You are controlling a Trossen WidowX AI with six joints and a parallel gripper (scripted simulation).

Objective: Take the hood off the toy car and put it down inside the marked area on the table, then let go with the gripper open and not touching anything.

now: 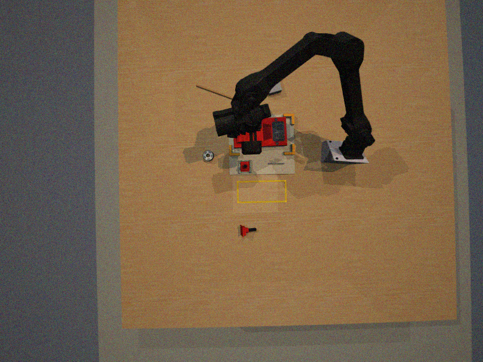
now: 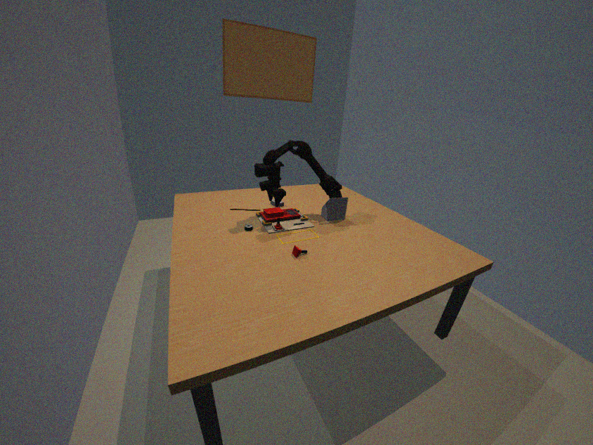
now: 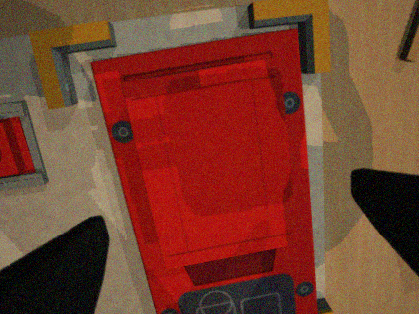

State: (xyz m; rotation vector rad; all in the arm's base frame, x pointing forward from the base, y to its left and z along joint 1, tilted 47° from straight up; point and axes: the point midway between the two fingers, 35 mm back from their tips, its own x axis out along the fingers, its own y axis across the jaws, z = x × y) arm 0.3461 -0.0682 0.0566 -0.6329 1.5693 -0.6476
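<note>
Now: the flat red hood 50 mm below my gripper tip. Round my gripper tip: pale fixture plate: 40 mm behind, 30 mm to the left, 80 mm below; thin rod: 120 mm ahead, 160 mm to the right, 80 mm below.
</note>
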